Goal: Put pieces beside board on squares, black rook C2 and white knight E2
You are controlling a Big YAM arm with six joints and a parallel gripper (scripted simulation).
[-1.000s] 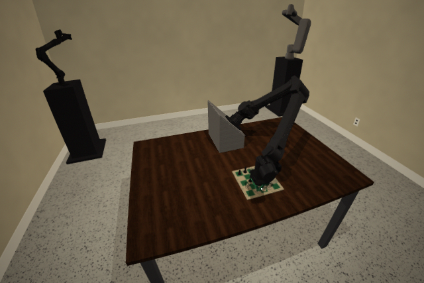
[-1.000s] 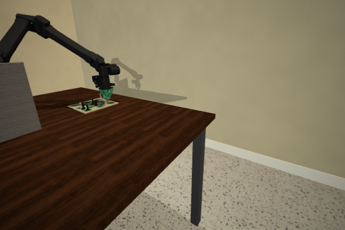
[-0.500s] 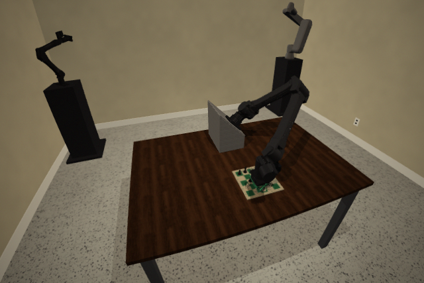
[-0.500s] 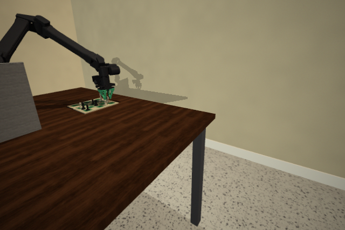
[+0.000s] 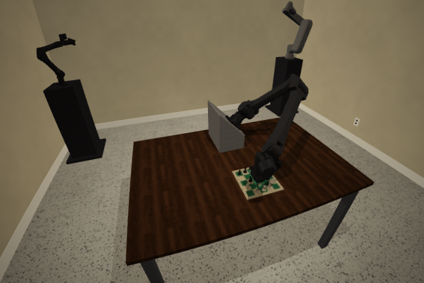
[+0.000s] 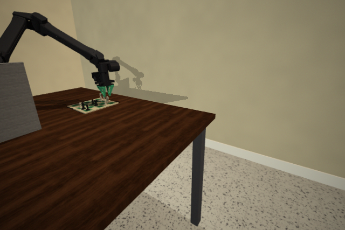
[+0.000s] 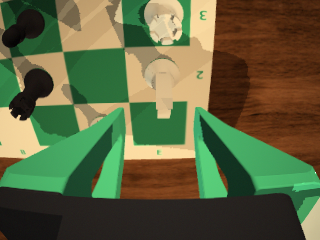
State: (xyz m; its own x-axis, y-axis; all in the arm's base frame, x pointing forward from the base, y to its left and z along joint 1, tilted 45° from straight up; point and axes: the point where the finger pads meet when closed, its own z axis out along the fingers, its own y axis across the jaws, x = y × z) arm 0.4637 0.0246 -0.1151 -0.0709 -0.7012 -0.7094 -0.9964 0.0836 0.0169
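Now: the white knight 3 cm below my hand. Also, from my hand: black rook 8 cm behind, 3 cm below, 1 cm to the left; green-and-cream chessboard 7 cm behind, 5 cm to the left, 5 cm below.
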